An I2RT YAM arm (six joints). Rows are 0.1 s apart.
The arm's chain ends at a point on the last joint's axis. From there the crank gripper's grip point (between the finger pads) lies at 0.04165 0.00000 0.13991 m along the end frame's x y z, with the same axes.
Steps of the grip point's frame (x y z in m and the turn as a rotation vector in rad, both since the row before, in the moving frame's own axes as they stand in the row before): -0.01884 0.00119 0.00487 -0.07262 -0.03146 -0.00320; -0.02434 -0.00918 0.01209 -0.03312 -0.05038 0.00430; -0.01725 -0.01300 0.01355 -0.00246 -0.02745 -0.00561; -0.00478 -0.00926 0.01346 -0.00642 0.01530 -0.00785; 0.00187 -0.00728 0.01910 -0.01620 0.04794 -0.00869; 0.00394 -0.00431 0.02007 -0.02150 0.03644 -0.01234
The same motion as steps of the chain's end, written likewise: -0.01444 -0.00888 0.00399 -0.07262 -0.03146 -0.00320; -0.01723 -0.01401 0.01025 -0.03312 -0.05038 0.00430; -0.01339 -0.01312 0.01246 -0.00246 -0.02745 -0.00561; -0.00692 -0.00982 0.01412 -0.00642 0.01530 -0.00785; -0.00479 -0.00914 0.02127 -0.01620 0.04794 -0.00869; -0.00114 -0.00676 0.02171 -0.02150 0.03644 -0.01234
